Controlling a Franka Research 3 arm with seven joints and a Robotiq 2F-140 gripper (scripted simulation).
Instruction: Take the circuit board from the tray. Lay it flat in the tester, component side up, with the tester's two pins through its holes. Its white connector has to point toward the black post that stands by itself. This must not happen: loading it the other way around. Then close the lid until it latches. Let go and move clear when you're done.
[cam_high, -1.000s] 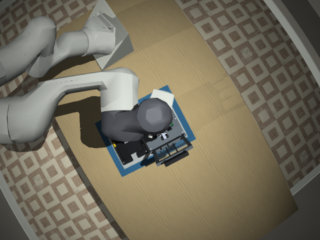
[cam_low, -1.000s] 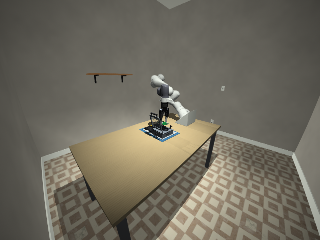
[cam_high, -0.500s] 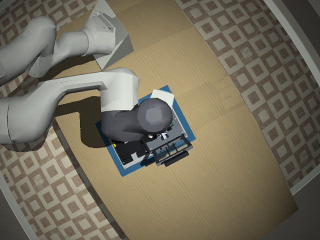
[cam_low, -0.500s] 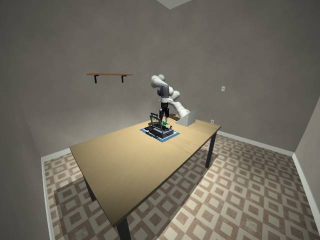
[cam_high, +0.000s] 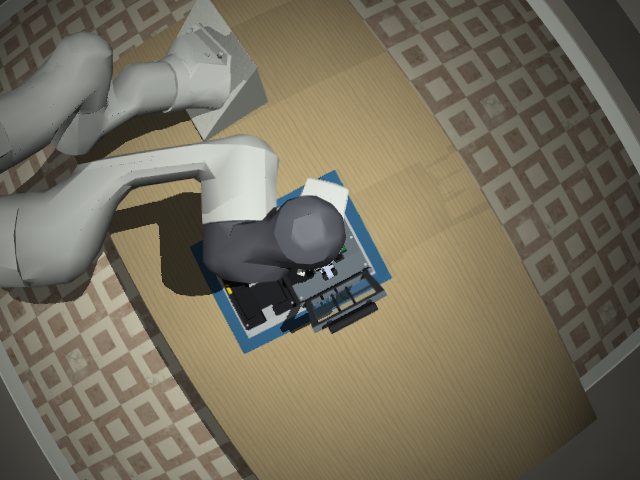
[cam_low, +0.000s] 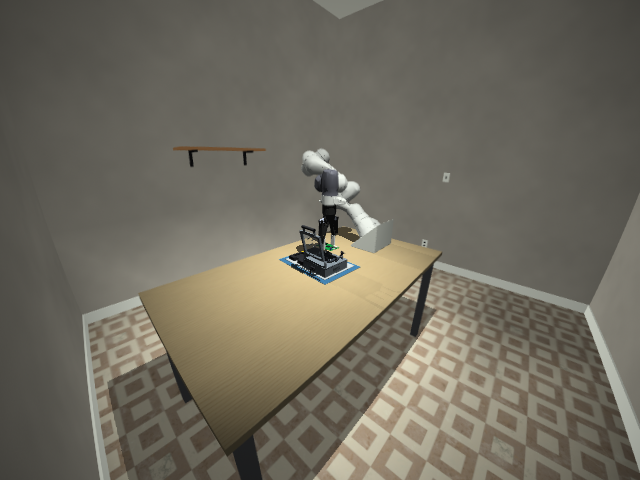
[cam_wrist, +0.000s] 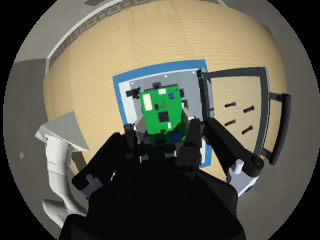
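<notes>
Now: hand 20 mm above the green circuit board. Also, from my hand: black post (60 mm to the left, 60 mm below, 60 mm behind); then tester lid (120 mm ahead, 30 mm above, 10 mm to the right); then black nest (80 mm below, 10 mm to the left, 10 mm ahead).
</notes>
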